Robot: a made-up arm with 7 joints.
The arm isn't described. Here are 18 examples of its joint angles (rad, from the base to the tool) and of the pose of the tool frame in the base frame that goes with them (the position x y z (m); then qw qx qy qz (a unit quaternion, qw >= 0)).
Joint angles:
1: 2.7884 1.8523 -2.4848 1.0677 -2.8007 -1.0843 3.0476
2: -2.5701 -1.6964 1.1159 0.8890 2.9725 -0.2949 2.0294
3: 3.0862 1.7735 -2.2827 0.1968 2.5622 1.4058 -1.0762
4: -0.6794 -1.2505 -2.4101 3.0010 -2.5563 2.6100 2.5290
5: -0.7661 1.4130 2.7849 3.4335 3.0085 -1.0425 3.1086
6: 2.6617 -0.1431 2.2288 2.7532 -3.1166 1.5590 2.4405
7: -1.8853 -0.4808 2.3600 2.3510 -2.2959 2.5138 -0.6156
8: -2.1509 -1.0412 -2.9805 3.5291 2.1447 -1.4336 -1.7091
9: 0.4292 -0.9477 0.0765 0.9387 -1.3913 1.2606 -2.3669
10: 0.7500 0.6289 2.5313 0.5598 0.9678 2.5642 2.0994
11: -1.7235 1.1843 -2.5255 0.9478 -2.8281 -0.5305 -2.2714
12: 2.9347 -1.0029 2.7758 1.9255 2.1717 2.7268 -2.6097
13: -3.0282 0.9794 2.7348 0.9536 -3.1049 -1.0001 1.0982
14: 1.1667 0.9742 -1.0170 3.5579 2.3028 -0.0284 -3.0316
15: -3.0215 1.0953 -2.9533 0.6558 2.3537 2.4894 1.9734
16: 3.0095 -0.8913 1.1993 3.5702 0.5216 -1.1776 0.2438
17: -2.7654 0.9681 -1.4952 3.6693 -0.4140 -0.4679 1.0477
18: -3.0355 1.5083 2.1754 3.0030 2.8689 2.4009 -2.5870
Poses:
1: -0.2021 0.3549 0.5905 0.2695 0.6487 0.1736 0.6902
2: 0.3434 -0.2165 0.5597 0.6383 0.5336 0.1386 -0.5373
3: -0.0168 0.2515 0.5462 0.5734 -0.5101 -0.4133 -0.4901
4: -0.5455 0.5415 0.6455 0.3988 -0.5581 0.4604 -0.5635
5: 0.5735 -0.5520 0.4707 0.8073 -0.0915 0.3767 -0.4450
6: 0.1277 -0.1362 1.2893 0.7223 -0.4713 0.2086 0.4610
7: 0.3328 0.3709 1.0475 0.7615 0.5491 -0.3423 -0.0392
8: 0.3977 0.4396 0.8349 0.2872 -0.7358 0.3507 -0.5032
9: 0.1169 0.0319 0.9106 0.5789 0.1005 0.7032 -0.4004
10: -0.1660 -0.0261 0.6615 0.7321 0.3277 0.5164 0.3001
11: -0.2649 -0.0028 0.7444 0.6223 -0.6103 -0.4233 -0.2472
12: 0.7325 -0.2042 0.4646 0.4407 -0.0327 -0.4562 -0.7724
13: 0.0412 -0.1375 0.7736 0.2968 0.5686 0.6837 0.3479
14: 0.1348 0.6236 0.9701 0.1877 -0.1005 0.3733 0.9030
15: -0.0486 0.1423 0.8398 0.1907 -0.6280 0.0304 0.7538
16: 0.5951 0.1767 0.7837 0.1126 -0.0511 0.6716 0.7306
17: -0.4454 -0.5141 0.7818 0.7811 0.6107 -0.1299 0.0070
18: -0.8340 -0.0120 0.4167 0.5829 -0.7072 0.3959 -0.0578
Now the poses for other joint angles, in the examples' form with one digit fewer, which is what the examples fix.
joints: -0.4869 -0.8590 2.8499 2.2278 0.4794 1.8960 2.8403
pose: -0.660 0.430 0.539 0.232 0.942 -0.191 0.152
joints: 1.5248 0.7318 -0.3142 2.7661 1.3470 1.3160 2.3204
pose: 0.026 0.734 0.938 0.142 -0.736 0.301 0.589
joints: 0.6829 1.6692 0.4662 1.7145 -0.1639 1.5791 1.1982
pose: 0.216 0.457 -0.127 0.462 0.740 0.009 -0.489
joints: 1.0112 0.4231 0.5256 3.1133 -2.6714 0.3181 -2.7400
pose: 0.186 0.338 1.225 0.908 -0.109 0.147 -0.378
